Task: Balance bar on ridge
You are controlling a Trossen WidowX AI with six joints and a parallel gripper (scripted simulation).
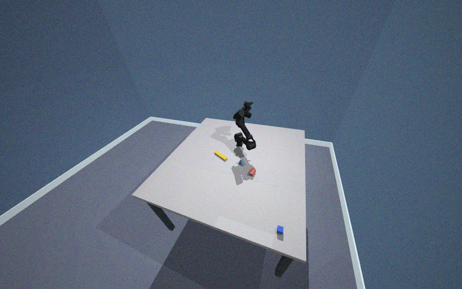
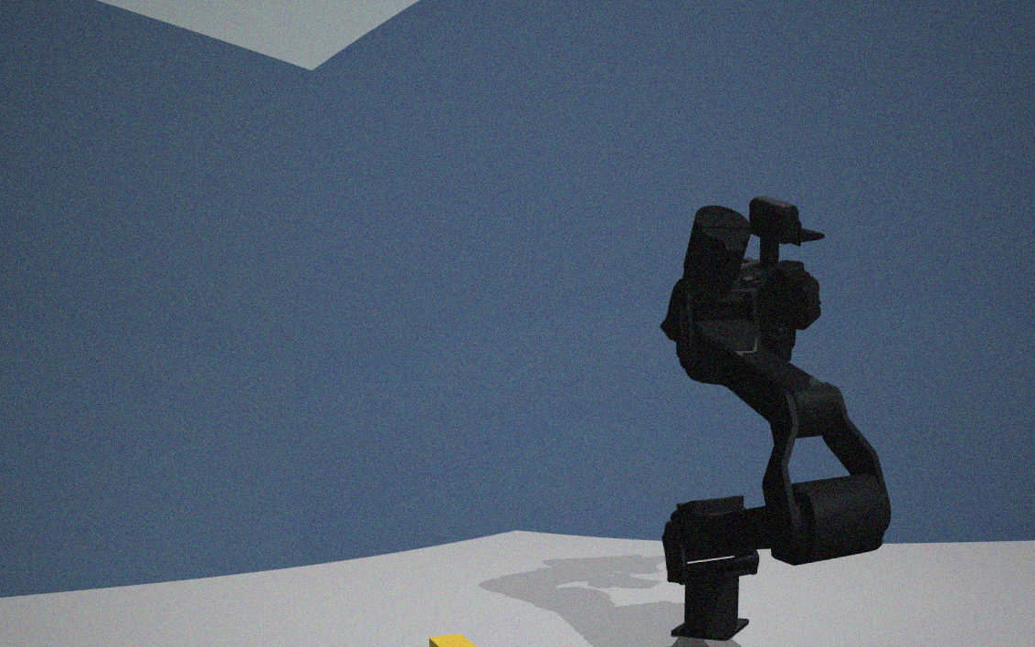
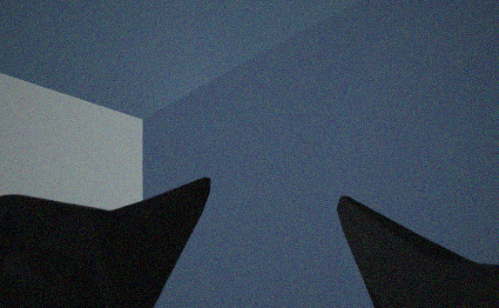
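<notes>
The yellow bar lies 380 mm ahead of my gripper tip, 220 mm to the right of it and 380 mm below it. The rest, counted from my gripper tip: red block (500 mm ahead, 130 mm to the left, 380 mm below); blue block (900 mm ahead, 410 mm to the left, 380 mm below).
</notes>
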